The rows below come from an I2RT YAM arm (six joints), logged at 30 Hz.
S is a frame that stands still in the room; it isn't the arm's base.
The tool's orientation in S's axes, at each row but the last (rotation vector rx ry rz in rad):
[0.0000, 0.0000, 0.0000]
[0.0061, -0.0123, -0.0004]
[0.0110, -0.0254, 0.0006]
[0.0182, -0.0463, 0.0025]
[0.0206, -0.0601, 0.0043]
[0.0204, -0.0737, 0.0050]
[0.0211, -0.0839, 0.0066]
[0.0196, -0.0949, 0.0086]
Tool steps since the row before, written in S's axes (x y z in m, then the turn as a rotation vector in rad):
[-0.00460, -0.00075, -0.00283, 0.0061, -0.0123, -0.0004]
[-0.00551, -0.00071, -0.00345, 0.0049, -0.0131, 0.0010]
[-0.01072, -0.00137, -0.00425, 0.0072, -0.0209, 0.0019]
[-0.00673, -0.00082, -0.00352, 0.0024, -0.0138, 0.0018]
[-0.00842, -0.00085, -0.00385, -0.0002, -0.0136, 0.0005]
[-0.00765, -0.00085, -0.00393, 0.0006, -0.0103, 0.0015]
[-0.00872, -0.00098, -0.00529, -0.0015, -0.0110, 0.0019]
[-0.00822, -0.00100, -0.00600, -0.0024, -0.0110, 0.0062]
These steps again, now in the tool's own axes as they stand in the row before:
[-0.00460, -0.00075, -0.00283, 0.0061, -0.0123, -0.0004]
[-0.00555, -0.00073, -0.00338, 0.0049, -0.0131, 0.0010]
[-0.01083, -0.00141, -0.00396, 0.0072, -0.0209, 0.0019]
[-0.00689, -0.00086, -0.00319, 0.0025, -0.0138, 0.0019]
[-0.00864, -0.00089, -0.00332, -0.0002, -0.0136, 0.0008]
[-0.00792, -0.00089, -0.00334, 0.0007, -0.0103, 0.0017]
[-0.00914, -0.00102, -0.00452, -0.0014, -0.0109, 0.0023]
[-0.00876, -0.00104, -0.00517, -0.0019, -0.0109, 0.0066]

